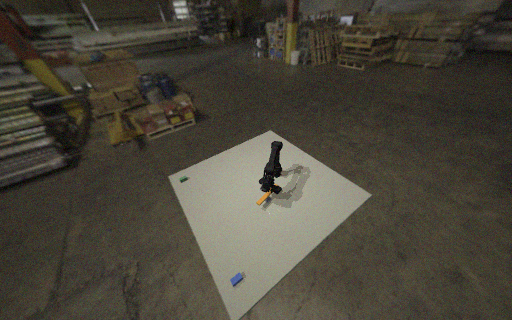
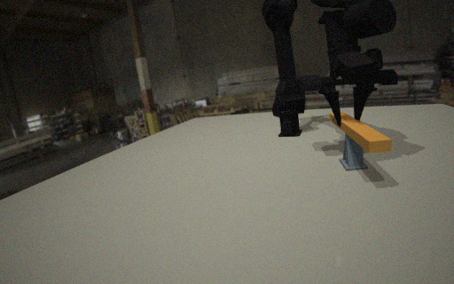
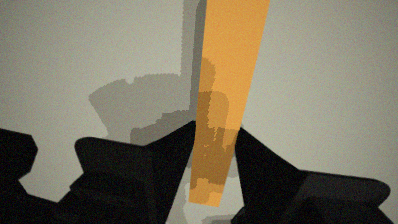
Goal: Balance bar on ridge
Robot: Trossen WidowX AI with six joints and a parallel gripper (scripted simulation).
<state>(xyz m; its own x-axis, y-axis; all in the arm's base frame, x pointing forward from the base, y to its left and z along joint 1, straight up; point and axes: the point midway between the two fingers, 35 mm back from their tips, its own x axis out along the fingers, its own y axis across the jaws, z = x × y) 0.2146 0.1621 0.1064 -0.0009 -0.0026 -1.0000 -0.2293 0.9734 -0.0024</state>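
Right now the bar is 30 mm ahead of my gripper tip and 10 mm to the left of it. Also, from my gripper tip: green block 530 mm ahead, 660 mm to the right, 60 mm below; blue block 530 mm ahead, 340 mm to the left, 60 mm below.
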